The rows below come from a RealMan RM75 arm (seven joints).
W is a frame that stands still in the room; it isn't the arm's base.
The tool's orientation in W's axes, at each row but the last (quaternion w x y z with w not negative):
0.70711 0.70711 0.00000 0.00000
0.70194 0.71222 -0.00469 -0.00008
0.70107 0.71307 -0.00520 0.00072
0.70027 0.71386 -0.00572 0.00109
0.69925 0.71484 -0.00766 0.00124
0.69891 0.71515 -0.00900 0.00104
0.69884 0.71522 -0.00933 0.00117
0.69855 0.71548 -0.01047 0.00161
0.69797 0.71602 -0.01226 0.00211
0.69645 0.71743 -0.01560 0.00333
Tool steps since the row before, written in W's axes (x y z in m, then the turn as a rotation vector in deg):
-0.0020 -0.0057 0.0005 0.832 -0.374 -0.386
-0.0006 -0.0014 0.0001 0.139 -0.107 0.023
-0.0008 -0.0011 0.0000 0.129 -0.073 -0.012
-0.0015 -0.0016 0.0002 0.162 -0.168 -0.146
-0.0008 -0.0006 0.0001 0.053 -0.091 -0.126
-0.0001 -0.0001 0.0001 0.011 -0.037 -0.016
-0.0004 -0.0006 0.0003 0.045 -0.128 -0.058
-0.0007 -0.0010 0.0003 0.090 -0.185 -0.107
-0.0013 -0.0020 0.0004 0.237 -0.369 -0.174
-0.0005 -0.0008 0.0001 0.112 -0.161 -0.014
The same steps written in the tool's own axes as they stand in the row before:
-0.0020 0.0005 0.0057 0.832 -0.386 0.374
-0.0006 0.0001 0.0014 0.140 0.024 0.106
-0.0008 0.0000 0.0011 0.129 -0.012 0.072
-0.0015 0.0002 0.0016 0.162 -0.144 0.170
-0.0008 0.0001 0.0006 0.052 -0.125 0.093
-0.0001 0.0001 0.0001 0.011 -0.015 0.037
-0.0004 0.0003 0.0006 0.046 -0.056 0.129
-0.0007 0.0003 0.0010 0.091 -0.104 0.186
-0.0013 0.0005 0.0020 0.239 -0.169 0.370
-0.0005 0.0001 0.0008 0.114 -0.012 0.159

